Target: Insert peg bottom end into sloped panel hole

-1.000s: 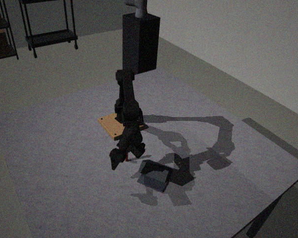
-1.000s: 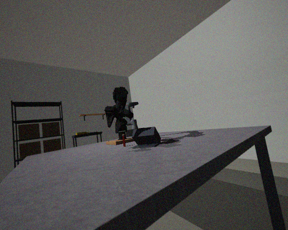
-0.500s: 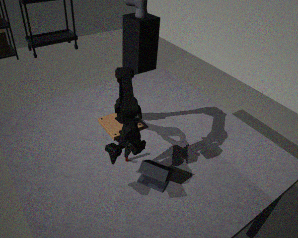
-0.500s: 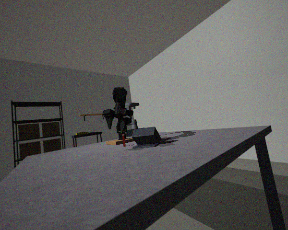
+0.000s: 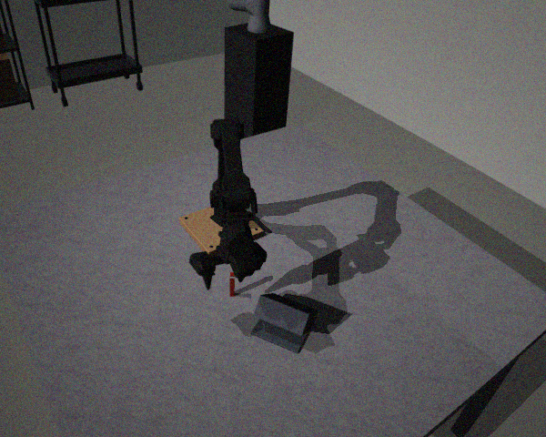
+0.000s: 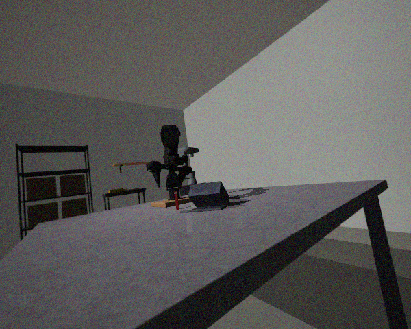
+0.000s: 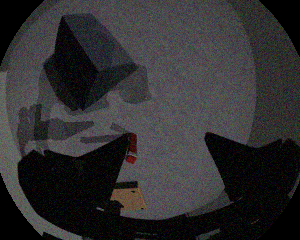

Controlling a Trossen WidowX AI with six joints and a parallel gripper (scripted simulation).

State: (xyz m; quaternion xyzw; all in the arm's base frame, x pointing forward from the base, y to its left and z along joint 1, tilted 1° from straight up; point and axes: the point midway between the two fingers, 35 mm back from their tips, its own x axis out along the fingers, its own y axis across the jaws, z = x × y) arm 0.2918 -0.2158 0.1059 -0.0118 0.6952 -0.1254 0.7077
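My gripper tip is now 5 cm to the right of the red peg, 4 cm above it and 3 cm past it. Round my gripper tip: dark sloped panel: 13 cm ahead, 10 cm to the left, 6 cm below.
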